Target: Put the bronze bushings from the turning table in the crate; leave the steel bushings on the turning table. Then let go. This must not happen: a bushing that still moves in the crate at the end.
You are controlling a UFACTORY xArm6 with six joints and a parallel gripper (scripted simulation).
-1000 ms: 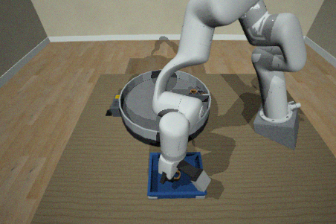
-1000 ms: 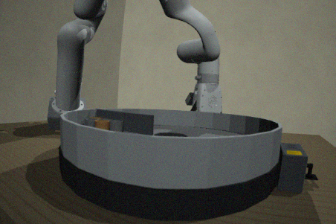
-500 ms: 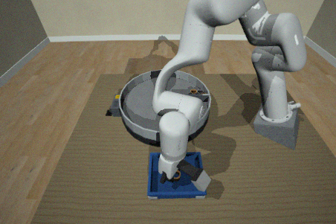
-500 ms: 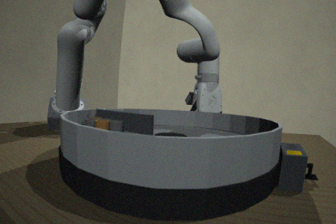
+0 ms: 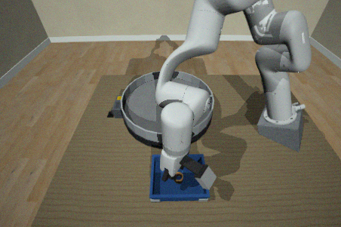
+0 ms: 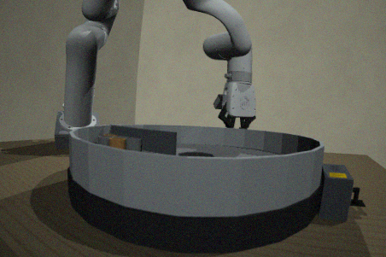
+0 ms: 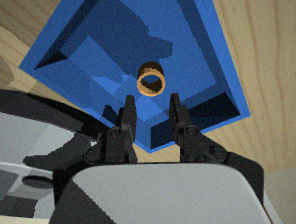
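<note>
Now: the blue crate 10 mm behind my hand, 10 mm to the left of it and 50 mm below it. Also, from my hand: grey turning table 40 mm ahead, 330 mm to the right, 20 mm below.
</note>
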